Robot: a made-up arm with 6 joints. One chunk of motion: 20 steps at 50 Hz.
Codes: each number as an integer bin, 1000 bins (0 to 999) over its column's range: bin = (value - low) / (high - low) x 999, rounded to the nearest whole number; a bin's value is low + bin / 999 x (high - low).
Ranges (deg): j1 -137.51..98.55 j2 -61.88..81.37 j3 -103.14..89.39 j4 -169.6..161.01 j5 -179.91..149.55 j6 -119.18..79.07
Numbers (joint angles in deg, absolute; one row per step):
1: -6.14 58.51 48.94 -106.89 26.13 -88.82
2: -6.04 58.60 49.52 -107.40 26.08 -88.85
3: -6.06 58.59 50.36 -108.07 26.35 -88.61
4: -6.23 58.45 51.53 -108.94 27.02 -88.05
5: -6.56 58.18 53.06 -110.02 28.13 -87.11
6: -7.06 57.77 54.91 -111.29 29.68 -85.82
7: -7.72 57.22 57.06 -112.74 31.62 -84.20
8: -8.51 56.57 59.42 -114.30 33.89 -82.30
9: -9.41 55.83 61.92 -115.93 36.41 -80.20
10: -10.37 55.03 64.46 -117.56 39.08 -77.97
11: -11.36 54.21 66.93 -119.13 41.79 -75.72
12: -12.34 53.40 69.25 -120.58 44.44 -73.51
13: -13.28 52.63 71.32 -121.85 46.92 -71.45
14: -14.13 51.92 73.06 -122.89 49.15 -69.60
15: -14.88 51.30 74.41 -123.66 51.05 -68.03
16: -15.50 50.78 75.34 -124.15 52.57 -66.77
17: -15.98 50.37 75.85 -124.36 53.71 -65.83
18: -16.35 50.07 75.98 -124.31 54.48 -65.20
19: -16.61 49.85 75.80 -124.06 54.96 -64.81
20: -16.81 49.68 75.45 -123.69 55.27 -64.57
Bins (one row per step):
1: 556 840 789 189 625 153
2: 556 840 792 188 625 153
3: 556 840 796 186 625 154
4: 556 839 803 183 627 157
5: 554 837 810 180 631 162
6: 552 834 820 176 636 168
7: 549 831 831 172 641 176
8: 546 826 843 167 648 186
9: 542 821 856 162 656 196
10: 538 815 870 157 664 208
11: 534 810 882 153 672 219
12: 530 804 894 148 680 230
13: 526 799 905 144 688 241
14: 522 794 914 141 695 250
15: 519 789 921 139 700 258
16: 516 786 926 137 705 264
17: 514 783 929 137 708 269
18: 513 781 929 137 711 272
19: 512 779 928 138 712 274
20: 511 778 927 139 713 275

